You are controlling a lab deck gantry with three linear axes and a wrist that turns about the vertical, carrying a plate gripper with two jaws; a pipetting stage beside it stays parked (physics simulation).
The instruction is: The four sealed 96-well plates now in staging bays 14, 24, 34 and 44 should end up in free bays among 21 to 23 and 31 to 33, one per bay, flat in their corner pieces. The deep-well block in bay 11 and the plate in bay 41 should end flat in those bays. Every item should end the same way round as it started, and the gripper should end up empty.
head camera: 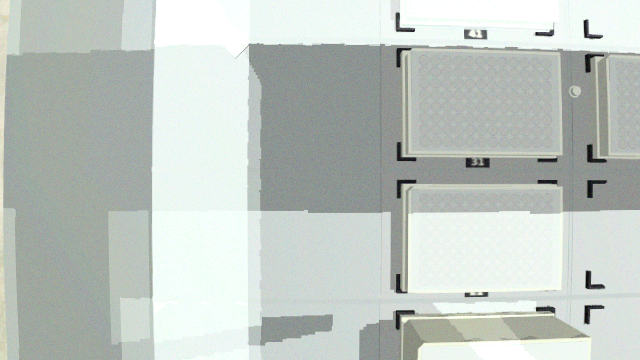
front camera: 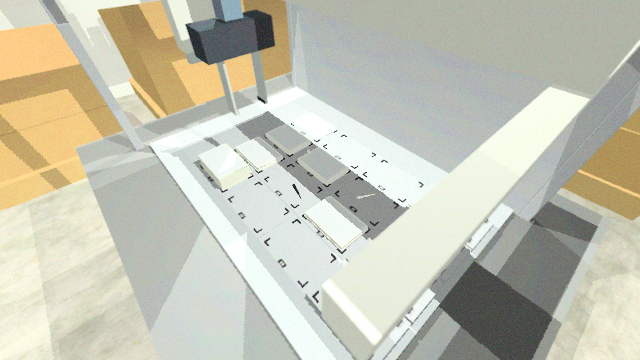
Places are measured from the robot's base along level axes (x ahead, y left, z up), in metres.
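Pixels of known places: gripper, fingertip midpoint: [front camera: 248,106]; robot's base, origin of the base link: [front camera: 201,166].
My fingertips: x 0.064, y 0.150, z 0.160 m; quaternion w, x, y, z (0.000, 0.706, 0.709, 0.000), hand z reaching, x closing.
For each thing: its top centre in the pictures, then the offset to it from my fingertips.
- sealed plate, middle of its top: [head camera: 487,239] [front camera: 258,151] 0.000 m ahead, 0.000 m left, 0.146 m down
- third plate, middle of its top: [front camera: 322,163] 0.164 m ahead, 0.107 m left, 0.146 m down
- fourth plate, middle of its top: [front camera: 335,219] 0.328 m ahead, 0.000 m left, 0.146 m down
- tall deep-well block, middle of its top: [front camera: 222,159] 0.000 m ahead, 0.107 m right, 0.118 m down
- bright plate, middle of its top: [front camera: 313,123] 0.000 m ahead, 0.214 m left, 0.146 m down
- black slim tool, middle of its top: [front camera: 297,190] 0.193 m ahead, 0.007 m right, 0.152 m down
- pale slim tool, middle of its top: [front camera: 366,194] 0.321 m ahead, 0.115 m left, 0.152 m down
- small round white piece, middle of its top: [head camera: 577,90] 0.085 m ahead, 0.121 m left, 0.156 m down
My gripper [front camera: 249,106] is open and empty, raised beyond the far-left end of the bays; it does not show in the head view. A sealed plate [front camera: 257,154] [head camera: 482,250] lies flat in bay 21. Another plate [front camera: 287,139] [head camera: 482,102] lies in bay 31, and a third plate [front camera: 323,166] [head camera: 627,107] in bay 32. A fourth plate [front camera: 335,222] lies in bay 23. The tall deep-well block [front camera: 224,165] [head camera: 505,351] stands in bay 11. The bright plate [front camera: 314,125] [head camera: 480,11] is in bay 41, partly cut off in the head view.
A black slim tool [front camera: 296,190] lies in bay 22 and a pale slim tool [front camera: 366,196] in bay 33. A small round white piece [head camera: 575,91] sits between bays 31 and 32. A thick cream beam [front camera: 450,200] crosses the near right and hides part of the deck.
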